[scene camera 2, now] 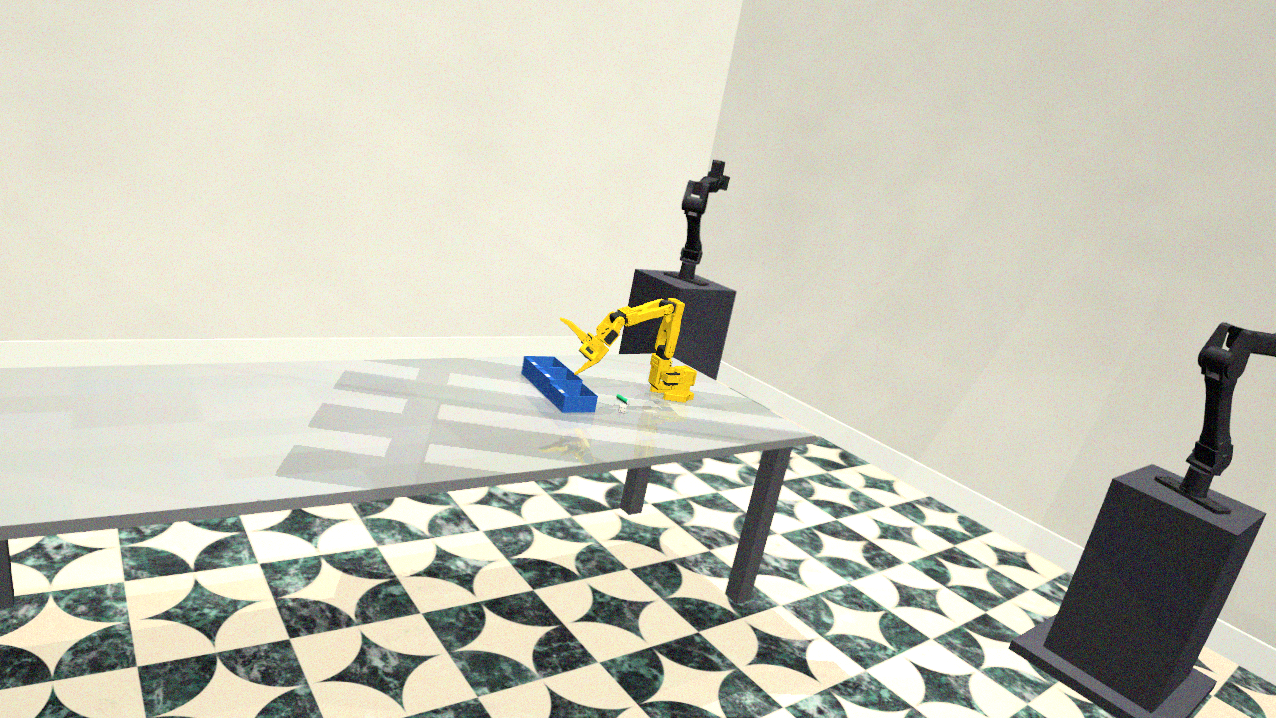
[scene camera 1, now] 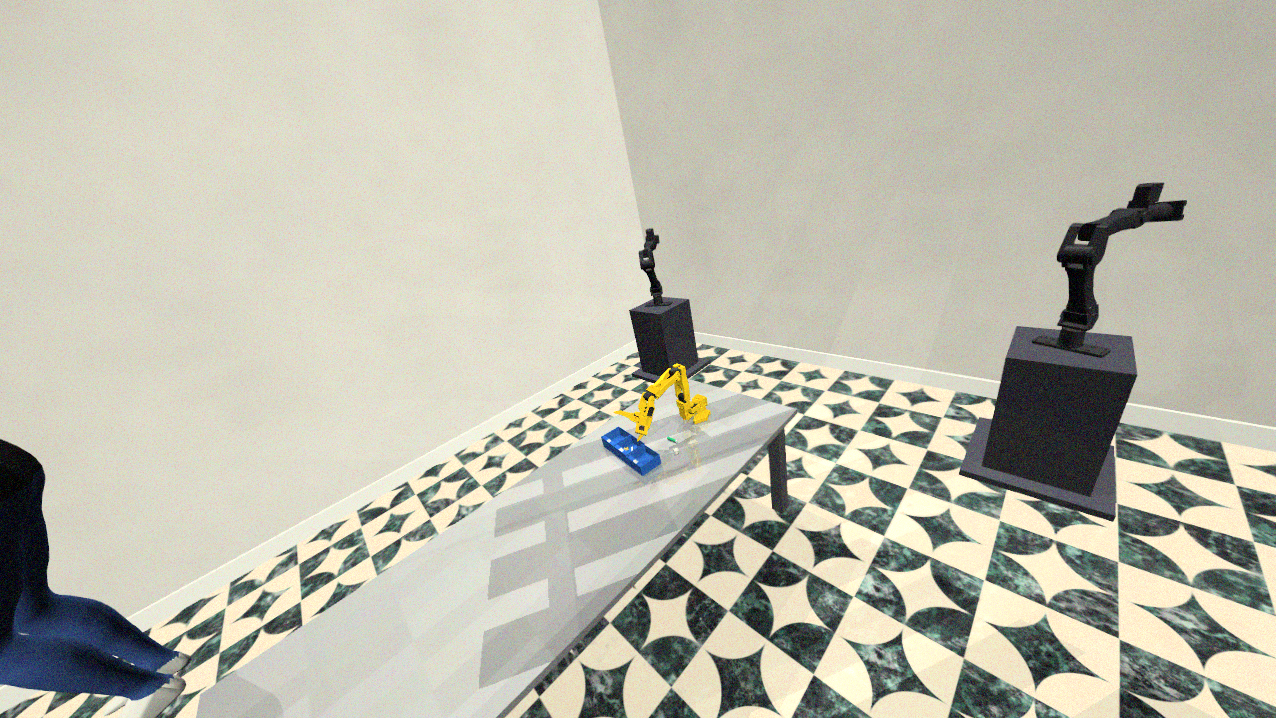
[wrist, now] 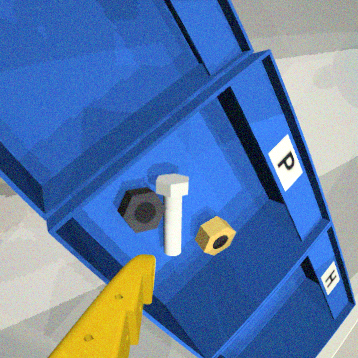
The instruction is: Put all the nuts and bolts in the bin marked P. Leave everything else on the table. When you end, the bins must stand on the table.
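Places are measured from the arm's base along level axes (x left, y back, z up), in metres.
Pixels of known places: end effector, tool point: (scene camera 2: 574, 372) (scene camera 1: 637, 439) (wrist: 153, 272); arm's base, origin of the base link: (scene camera 2: 664, 394) (scene camera 1: 693, 418).
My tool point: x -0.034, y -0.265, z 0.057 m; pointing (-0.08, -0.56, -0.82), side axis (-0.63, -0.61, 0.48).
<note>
Ahead of a thing's pixels: the offset from my tool point to its top centre. "spot": to the spot under its first point. Level surfaces: height alone.
In the wrist view a dark hex nut {dz -0.042, dx -0.010, dy -0.010 m} (wrist: 131, 216), a white bolt {dz -0.036, dx -0.023, dy -0.017 m} (wrist: 173, 220) and a brass hex nut {dz -0.036, dx -0.047, dy -0.025 m} (wrist: 206, 234) lie on the floor of the blue bin marked P (wrist: 265, 117). The nut and bolt lie close together; the brass nut is a little to the right. My gripper (scene camera 1: 628, 425) (scene camera 2: 571, 346) is fully open and empty. In the wrist view its fixed jaw shows at the lower left, with the tip over the near edge of bin P, and the moving jaw is out of the picture. No nut or bolt can be made out on the table in the scene views.
Bin P is part of a joined blue bin row {spot: dz -0.029, dx +0.000, dy -0.072 m} (scene camera 1: 624, 457) (scene camera 2: 544, 384) standing on the table {dz -0.057 m} (scene camera 1: 571, 535) (scene camera 2: 223, 428). Bin H adjoins it. A green battery {dz -0.047, dx +0.058, dy +0.114 m} (scene camera 1: 671, 438) (scene camera 2: 621, 399) and a white die {dz -0.041, dx +0.115, dy +0.070 m} (scene camera 1: 675, 450) (scene camera 2: 621, 408) lie between the bins and the arm's base.
</note>
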